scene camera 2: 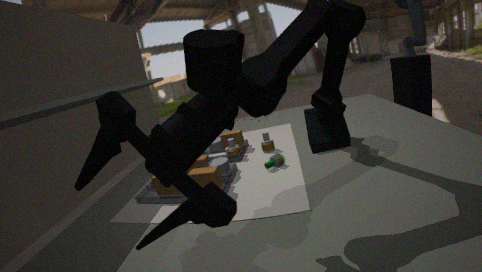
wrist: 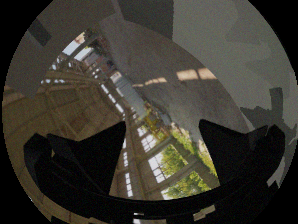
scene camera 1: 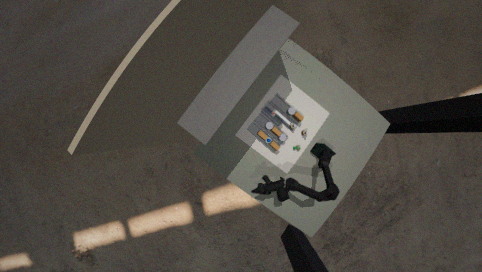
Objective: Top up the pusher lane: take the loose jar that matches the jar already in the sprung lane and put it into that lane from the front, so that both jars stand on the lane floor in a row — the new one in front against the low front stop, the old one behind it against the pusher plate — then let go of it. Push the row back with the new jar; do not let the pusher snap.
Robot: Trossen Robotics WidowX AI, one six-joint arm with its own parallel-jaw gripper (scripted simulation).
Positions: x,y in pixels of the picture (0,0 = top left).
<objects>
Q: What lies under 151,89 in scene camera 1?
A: A wall panel.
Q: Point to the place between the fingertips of the gripper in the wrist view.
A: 163,124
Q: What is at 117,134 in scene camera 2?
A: The gripper.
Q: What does the gripper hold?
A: Nothing.
</objects>
